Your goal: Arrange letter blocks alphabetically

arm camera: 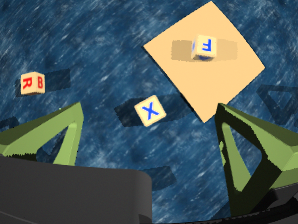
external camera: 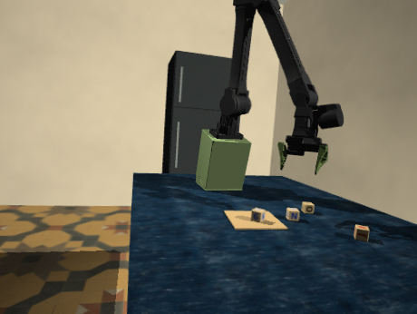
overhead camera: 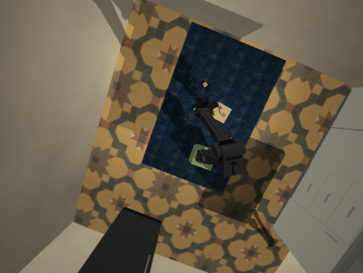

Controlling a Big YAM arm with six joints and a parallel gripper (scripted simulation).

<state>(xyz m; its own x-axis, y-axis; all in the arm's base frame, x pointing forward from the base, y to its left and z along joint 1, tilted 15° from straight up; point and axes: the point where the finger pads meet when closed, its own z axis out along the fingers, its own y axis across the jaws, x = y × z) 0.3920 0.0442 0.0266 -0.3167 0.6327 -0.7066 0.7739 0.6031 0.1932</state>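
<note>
My gripper is now 20 mm past the tan mat, 120 mm to the left of it and 150 mm above it.
</note>
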